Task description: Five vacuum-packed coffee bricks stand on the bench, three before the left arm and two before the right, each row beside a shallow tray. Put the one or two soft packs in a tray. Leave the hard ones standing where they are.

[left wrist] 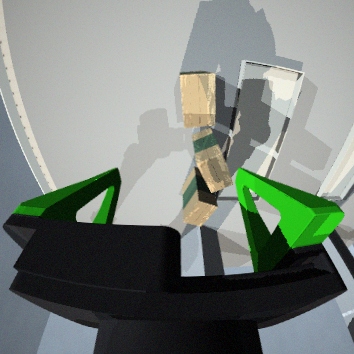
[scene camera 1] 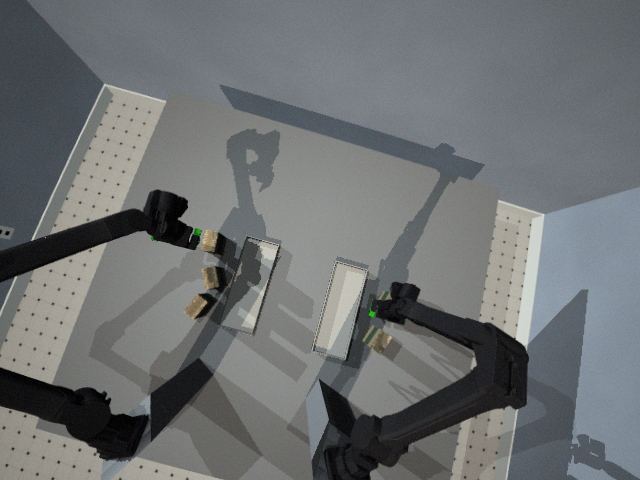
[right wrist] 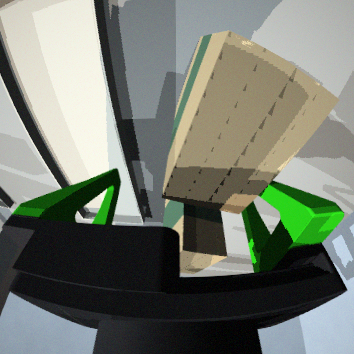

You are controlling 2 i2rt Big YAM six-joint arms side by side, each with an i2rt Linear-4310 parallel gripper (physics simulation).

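Seen in the pictures: left gripper, fingertip midpoint: (left wrist: 177, 174) (scene camera 1: 184, 238); right gripper, fingertip midpoint: (scene camera 1: 381, 312) (right wrist: 177, 174); left arm's base, link origin: (scene camera 1: 126, 437); right arm's base, link origin: (scene camera 1: 345, 467).
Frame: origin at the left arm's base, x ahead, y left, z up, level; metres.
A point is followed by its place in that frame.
Observation:
My left gripper (scene camera 1: 175, 235) @(z -0.165, x 0.543, y 0.006 m) (left wrist: 177, 174) @(z -0.165, x 0.543, y 0.006 m) is open and empty, beside the top brick of the left row. That row has a top brick (scene camera 1: 212, 241) @(z -0.323, x 0.562, y -0.038 m) (left wrist: 198, 100) @(z -0.322, x 0.565, y -0.028 m), a middle brick (scene camera 1: 212, 277) @(z -0.321, x 0.423, y -0.061 m) (left wrist: 213, 160) @(z -0.322, x 0.454, y -0.048 m) and a turned lower brick (scene camera 1: 197, 305) @(z -0.321, x 0.312, y -0.021 m) (left wrist: 199, 207) @(z -0.322, x 0.331, y -0.015 m), beside the left tray (scene camera 1: 269, 253) @(z -0.459, x 0.553, y -0.252 m) (left wrist: 281, 85) @(z -0.459, x 0.560, y -0.245 m). My right gripper (scene camera 1: 373, 308) @(z -0.357, x 0.348, y -0.743 m) (right wrist: 177, 174) @(z -0.357, x 0.348, y -0.743 m) is open, close to the upper right brick (scene camera 1: 383, 296) @(z -0.410, x 0.414, y -0.765 m) (right wrist: 250, 115) @(z -0.321, x 0.409, y -0.783 m), which hides one fingertip in the right wrist view. The lower right brick (scene camera 1: 378, 339) @(z -0.321, x 0.247, y -0.728 m) (right wrist: 200, 262) @(z -0.322, x 0.242, y -0.753 m) stands beyond. The right tray (scene camera 1: 336, 304) @(z -0.459, x 0.360, y -0.571 m) (right wrist: 70, 75) @(z -0.459, x 0.431, y -0.624 m) lies alongside. Softness cannot be seen.
The two trays lie between the brick rows. A dark panel (scene camera 1: 180, 395) @(z -0.171, x 0.047, y -0.060 m) stands near the left arm's base, and another dark panel (scene camera 1: 336, 405) @(z -0.273, x 0.013, y -0.575 m) stands near the right arm's base. Arm shadows cross the bench. Dotted light strips (scene camera 1: 98, 170) run along the bench sides.

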